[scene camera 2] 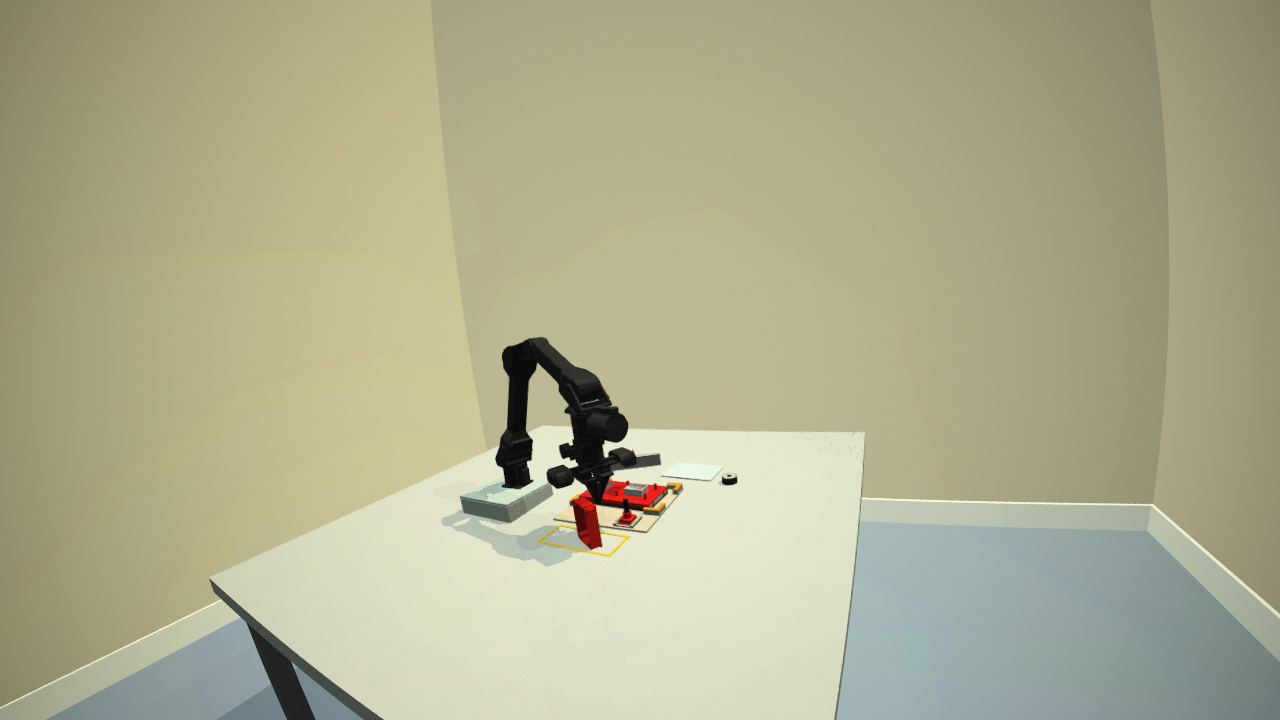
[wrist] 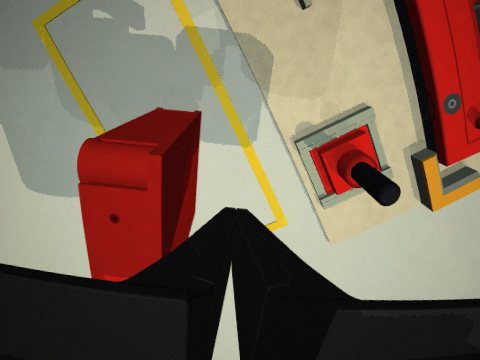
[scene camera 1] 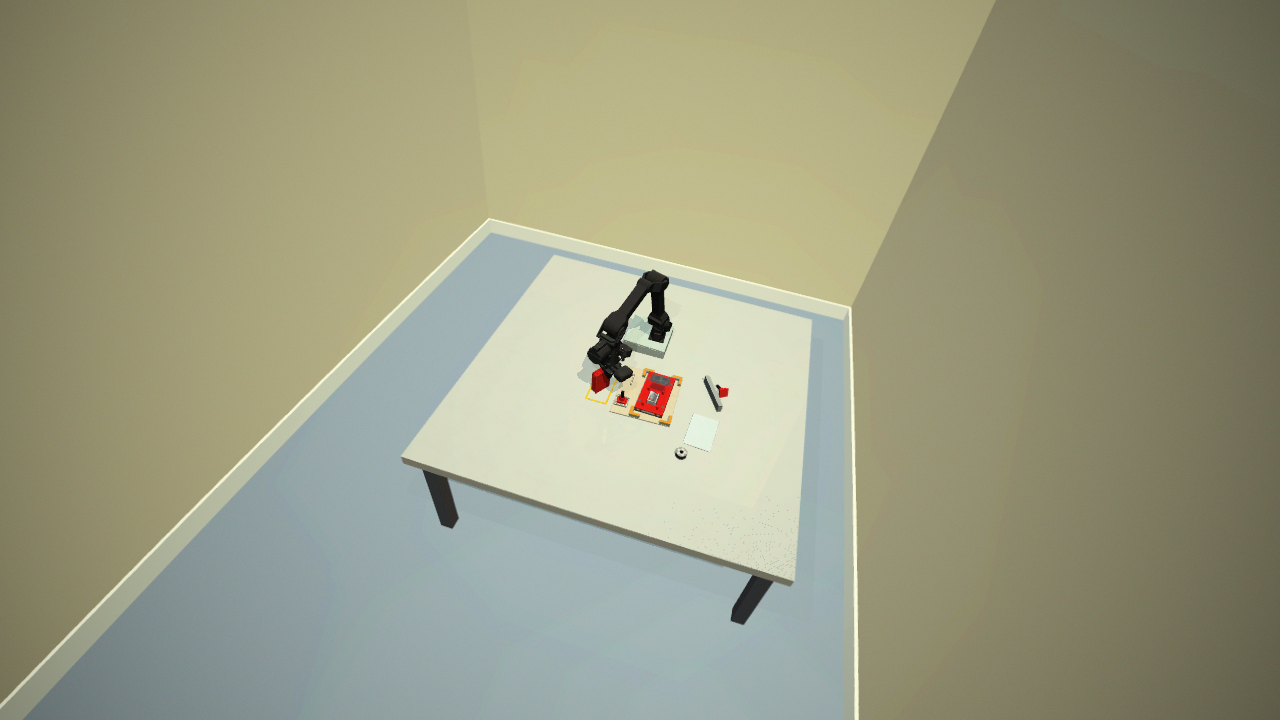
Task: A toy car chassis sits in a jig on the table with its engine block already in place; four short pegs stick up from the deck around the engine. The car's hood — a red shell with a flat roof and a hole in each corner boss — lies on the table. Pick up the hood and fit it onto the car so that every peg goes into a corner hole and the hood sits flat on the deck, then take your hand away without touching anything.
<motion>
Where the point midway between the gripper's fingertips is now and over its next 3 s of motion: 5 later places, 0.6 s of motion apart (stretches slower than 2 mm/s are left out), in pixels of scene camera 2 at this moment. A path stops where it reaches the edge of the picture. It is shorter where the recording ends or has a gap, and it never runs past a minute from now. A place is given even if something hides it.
My gripper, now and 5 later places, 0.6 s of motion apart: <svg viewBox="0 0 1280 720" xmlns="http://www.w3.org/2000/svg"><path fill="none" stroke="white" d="M598 503L591 506L584 508L578 510L573 483L570 481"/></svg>
</motion>
